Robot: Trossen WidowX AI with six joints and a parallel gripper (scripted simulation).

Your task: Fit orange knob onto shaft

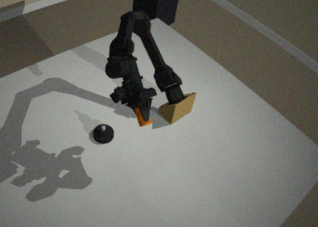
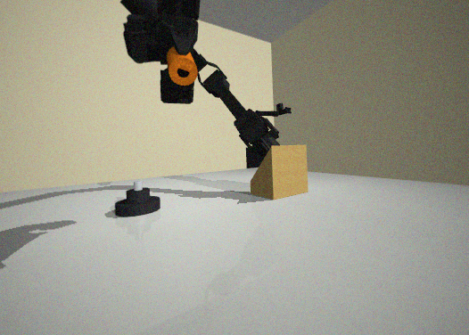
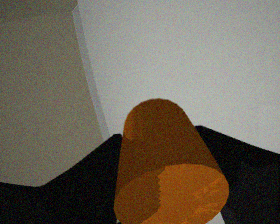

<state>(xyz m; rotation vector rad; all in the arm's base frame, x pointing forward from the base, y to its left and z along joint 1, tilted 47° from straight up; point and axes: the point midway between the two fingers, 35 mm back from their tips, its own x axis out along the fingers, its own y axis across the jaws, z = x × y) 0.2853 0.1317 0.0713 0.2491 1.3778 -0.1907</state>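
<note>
Now: gripper tip 2 cm to the left of the orange knob, 2 cm below it and 1 cm past it. Also, from my gripper tip: round black pedestal (21 cm below, 18 cm to the right, 2 cm ahead).
</note>
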